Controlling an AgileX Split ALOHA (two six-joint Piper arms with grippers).
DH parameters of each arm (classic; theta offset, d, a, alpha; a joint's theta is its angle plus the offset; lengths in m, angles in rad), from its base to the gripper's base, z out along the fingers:
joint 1: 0 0.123 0 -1.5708
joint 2: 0.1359 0 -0.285 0
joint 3: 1.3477 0 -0.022 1.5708
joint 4: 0 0.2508 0 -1.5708
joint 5: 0 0 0.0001 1.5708
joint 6: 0 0.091 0 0
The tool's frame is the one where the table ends.
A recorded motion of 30 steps. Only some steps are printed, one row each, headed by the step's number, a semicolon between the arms.
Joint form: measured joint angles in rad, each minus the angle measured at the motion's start. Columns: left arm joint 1, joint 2, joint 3, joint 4, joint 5, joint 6; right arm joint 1, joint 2, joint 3, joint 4, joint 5, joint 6.
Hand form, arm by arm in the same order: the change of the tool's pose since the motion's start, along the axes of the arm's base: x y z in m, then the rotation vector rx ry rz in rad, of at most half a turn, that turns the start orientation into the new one. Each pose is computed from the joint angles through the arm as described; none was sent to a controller.
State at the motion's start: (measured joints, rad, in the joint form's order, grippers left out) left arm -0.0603 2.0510 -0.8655 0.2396 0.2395 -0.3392; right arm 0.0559 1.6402 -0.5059 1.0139 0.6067 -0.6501
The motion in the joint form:
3: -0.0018 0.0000 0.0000 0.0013 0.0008 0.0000; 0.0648 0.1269 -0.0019 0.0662 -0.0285 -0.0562
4: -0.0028 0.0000 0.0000 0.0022 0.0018 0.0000; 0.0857 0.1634 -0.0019 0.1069 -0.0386 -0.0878
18: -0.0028 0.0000 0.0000 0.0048 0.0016 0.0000; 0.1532 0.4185 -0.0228 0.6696 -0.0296 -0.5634
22: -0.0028 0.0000 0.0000 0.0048 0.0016 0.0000; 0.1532 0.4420 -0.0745 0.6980 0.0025 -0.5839
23: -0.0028 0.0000 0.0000 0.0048 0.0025 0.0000; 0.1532 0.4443 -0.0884 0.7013 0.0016 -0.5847
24: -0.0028 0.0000 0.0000 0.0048 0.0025 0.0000; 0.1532 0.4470 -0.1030 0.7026 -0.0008 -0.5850
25: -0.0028 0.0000 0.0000 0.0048 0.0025 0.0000; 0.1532 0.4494 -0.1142 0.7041 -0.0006 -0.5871
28: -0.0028 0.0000 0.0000 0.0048 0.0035 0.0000; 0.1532 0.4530 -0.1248 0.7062 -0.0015 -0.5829
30: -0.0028 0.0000 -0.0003 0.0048 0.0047 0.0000; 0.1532 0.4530 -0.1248 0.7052 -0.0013 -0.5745
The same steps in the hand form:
3: -0.0001 -0.0005 0.0000 0.0008 0.0007 -0.0029; -0.0017 0.0138 -0.0269 -0.0067 0.0833 0.0432
4: -0.0002 -0.0008 0.0000 0.0015 0.0017 -0.0046; -0.0024 0.0186 -0.0345 -0.0047 0.1003 0.0507
18: -0.0001 -0.0008 0.0000 0.0026 0.0014 -0.0069; 0.0069 0.0411 -0.0839 0.0891 0.0963 -0.0195
22: -0.0001 -0.0008 0.0000 0.0026 0.0014 -0.0069; 0.0219 0.0466 -0.0839 0.1298 0.0603 -0.0229
23: -0.0002 -0.0007 0.0000 0.0029 0.0023 -0.0068; 0.0262 0.0474 -0.0834 0.1320 0.0484 -0.0249
24: -0.0002 -0.0007 0.0000 0.0029 0.0023 -0.0068; 0.0306 0.0481 -0.0829 0.1325 0.0364 -0.0255
25: -0.0002 -0.0007 0.0000 0.0029 0.0023 -0.0068; 0.0339 0.0488 -0.0826 0.1347 0.0266 -0.0246
28: -0.0003 -0.0007 -0.0001 0.0031 0.0032 -0.0067; 0.0370 0.0494 -0.0826 0.1362 0.0220 -0.0298
30: -0.0003 -0.0007 0.0000 0.0034 0.0041 -0.0066; 0.0369 0.0494 -0.0826 0.1372 0.0266 -0.0358

